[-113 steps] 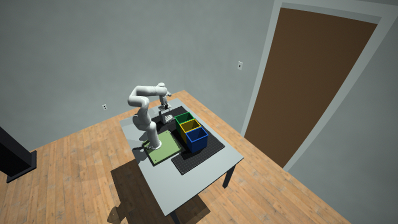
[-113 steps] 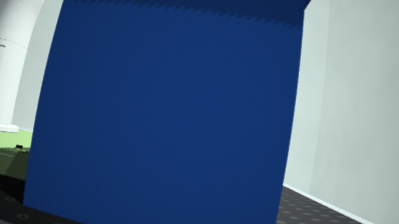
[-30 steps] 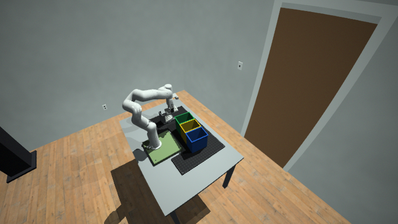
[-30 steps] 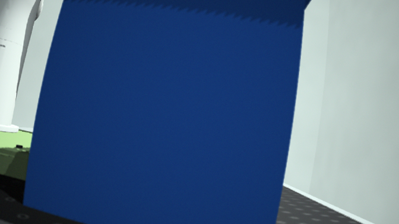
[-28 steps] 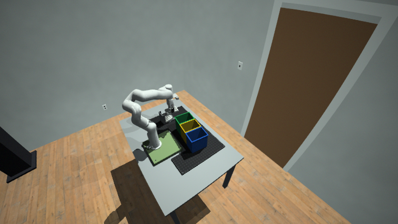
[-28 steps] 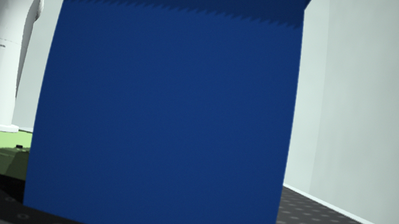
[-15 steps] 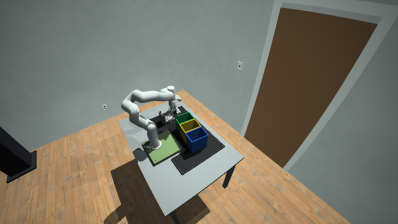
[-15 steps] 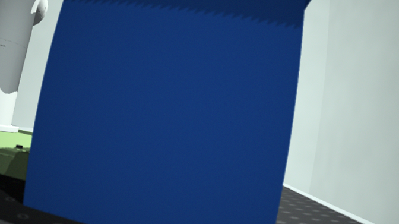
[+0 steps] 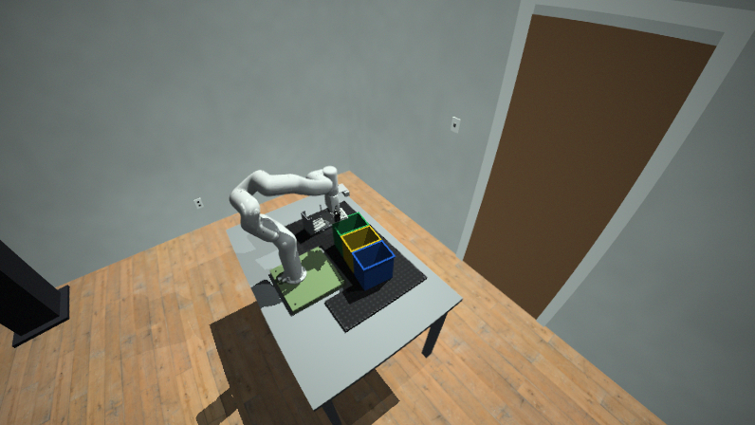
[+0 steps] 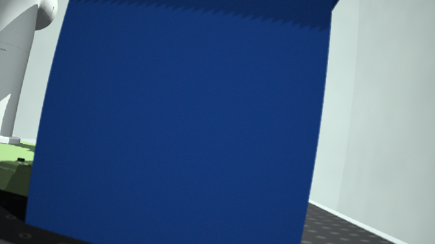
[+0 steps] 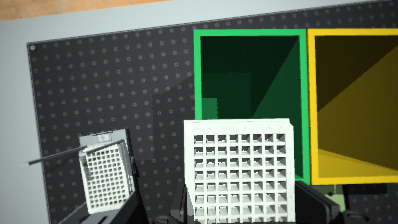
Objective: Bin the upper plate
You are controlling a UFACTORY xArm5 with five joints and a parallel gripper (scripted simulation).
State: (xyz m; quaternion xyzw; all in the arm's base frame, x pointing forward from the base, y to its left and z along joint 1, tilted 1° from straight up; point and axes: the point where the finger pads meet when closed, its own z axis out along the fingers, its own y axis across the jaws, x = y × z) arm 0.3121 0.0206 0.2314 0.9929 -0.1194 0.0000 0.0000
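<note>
The blue bin lies 31 cm to the right of my hand and 16 cm below it. From my hand the other things lie so: white 96-well plate: 1 cm below; yellow bin: 18 cm to the right, 16 cm below, 3 cm ahead; green bin: 16 cm below, 7 cm ahead, 5 cm to the right.
</note>
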